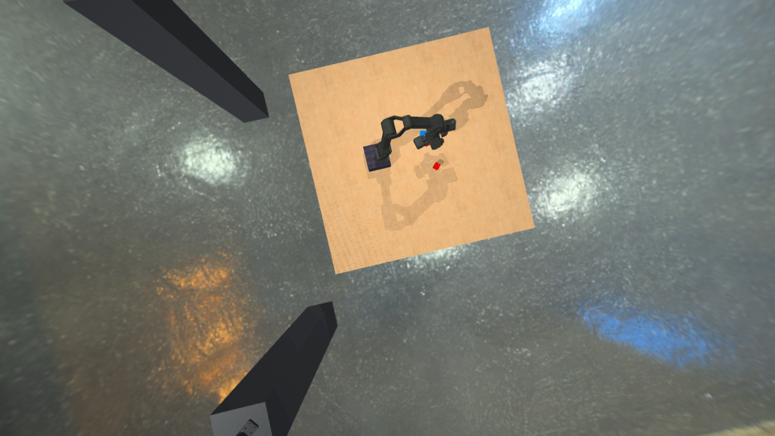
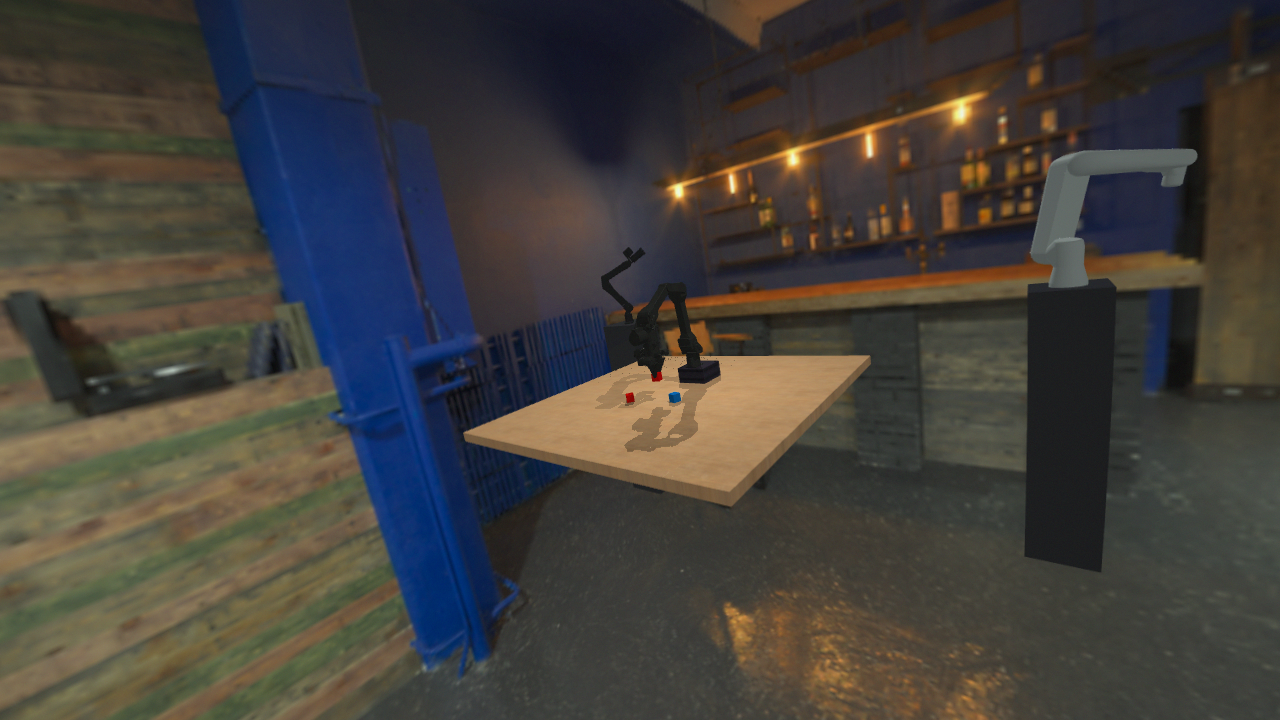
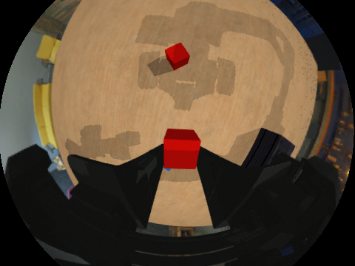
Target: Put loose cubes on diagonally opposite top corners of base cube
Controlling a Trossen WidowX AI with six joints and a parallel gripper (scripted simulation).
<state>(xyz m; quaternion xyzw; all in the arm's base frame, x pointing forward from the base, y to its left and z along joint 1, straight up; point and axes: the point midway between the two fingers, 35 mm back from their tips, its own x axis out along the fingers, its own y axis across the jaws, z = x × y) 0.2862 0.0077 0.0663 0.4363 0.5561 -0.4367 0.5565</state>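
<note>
The blue base cube is 80 mm to the left of my gripper tip and 90 mm below it.
</note>
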